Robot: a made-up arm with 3 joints. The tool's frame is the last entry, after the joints. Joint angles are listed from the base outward. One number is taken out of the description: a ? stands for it. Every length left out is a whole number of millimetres.
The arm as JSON. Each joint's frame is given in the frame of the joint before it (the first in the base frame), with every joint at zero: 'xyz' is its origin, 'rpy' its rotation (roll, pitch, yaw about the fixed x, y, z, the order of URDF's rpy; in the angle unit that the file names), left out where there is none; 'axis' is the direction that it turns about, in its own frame. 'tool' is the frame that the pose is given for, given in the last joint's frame.
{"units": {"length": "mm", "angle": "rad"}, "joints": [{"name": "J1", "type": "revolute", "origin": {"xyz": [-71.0, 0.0, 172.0], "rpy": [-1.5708, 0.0, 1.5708]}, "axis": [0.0, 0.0, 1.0]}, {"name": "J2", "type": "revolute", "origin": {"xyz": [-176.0, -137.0, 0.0], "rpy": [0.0, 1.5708, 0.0]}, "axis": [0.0, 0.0, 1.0]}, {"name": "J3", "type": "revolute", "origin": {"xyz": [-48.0, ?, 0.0], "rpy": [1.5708, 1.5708, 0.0]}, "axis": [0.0, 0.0, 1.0]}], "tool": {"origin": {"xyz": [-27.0, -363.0, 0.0], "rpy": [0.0, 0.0, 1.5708]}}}
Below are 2 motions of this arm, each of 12 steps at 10 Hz.
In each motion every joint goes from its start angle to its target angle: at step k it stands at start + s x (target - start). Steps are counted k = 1, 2, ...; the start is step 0. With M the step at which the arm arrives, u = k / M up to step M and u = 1 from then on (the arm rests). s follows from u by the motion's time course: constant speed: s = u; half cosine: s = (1 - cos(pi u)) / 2; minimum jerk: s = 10 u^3 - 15 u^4 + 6 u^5.
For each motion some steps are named. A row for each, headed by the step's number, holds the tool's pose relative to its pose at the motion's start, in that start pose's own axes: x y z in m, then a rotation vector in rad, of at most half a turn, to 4 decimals.
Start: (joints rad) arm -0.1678 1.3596 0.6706
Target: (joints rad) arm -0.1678 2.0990 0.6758
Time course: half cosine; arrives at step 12
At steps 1, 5, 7, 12:
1: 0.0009 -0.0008 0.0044 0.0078 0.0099 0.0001
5: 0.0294 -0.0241 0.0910 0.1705 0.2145 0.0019
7: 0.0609 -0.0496 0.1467 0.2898 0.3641 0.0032
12: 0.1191 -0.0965 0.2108 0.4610 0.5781 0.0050

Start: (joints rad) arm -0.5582 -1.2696 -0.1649
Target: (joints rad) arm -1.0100 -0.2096 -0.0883
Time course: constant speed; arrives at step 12
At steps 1, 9, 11, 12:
1: 0.0049 0.0062 0.0341 -0.0016 0.0892 -0.0291
9: 0.1477 -0.0007 0.2511 0.1147 0.8094 -0.2121
11: 0.2016 -0.0246 0.2800 0.1783 0.9871 -0.2398
12: 0.2293 -0.0402 0.2893 0.2150 1.0750 -0.2503

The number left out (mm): -91.0
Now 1 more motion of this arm.
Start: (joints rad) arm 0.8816 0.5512 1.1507
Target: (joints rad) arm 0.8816 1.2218 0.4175
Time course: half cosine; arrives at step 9
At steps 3, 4, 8, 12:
3: 0.0188 0.0483 0.0448 0.1464 0.0822 -0.1829
4: 0.0395 0.0736 0.0809 0.2339 0.1505 -0.3010
8: 0.1604 0.1077 0.2163 0.4740 0.4648 -0.6854
12: 0.1689 0.1071 0.2231 0.4840 0.4853 -0.7050

